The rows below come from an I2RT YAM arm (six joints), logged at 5 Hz.
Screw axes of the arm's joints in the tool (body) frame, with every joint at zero. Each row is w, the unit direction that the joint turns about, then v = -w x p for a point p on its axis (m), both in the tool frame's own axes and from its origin. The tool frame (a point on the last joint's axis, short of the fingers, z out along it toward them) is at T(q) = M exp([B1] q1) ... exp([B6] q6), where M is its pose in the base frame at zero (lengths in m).
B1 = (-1, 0, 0, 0, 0.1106, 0)
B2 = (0, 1, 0, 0.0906, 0, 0.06)
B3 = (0, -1, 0, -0.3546, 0, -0.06)
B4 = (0, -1, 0, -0.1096, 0, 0)
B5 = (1, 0, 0, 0, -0.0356, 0)
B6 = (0, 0, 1, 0, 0, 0)
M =
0 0 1 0.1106
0 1 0 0
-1 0 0 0.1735
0 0 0 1
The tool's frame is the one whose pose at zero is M.
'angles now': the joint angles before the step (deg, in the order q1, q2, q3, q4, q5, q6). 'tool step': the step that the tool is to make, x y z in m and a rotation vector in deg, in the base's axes. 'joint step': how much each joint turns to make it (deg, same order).
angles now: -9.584, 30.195, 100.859, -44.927, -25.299, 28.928
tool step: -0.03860, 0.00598, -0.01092, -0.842, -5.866, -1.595
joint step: -0.111, -5.267, 0.001, 0.394, 1.375, -0.633
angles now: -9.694, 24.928, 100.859, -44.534, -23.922, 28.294
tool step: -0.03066, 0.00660, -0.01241, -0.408, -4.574, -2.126
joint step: -0.765, -4.416, -0.001, -0.021, 1.354, -0.458
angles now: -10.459, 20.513, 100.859, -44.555, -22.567, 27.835
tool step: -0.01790, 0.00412, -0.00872, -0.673, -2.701, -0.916
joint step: -0.328, -2.645, 0.000, -0.066, 0.370, -0.524
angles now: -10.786, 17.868, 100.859, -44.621, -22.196, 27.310
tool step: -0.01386, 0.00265, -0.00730, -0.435, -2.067, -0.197
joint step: -0.022, -2.054, 0.001, 0.000, 0.110, -0.154
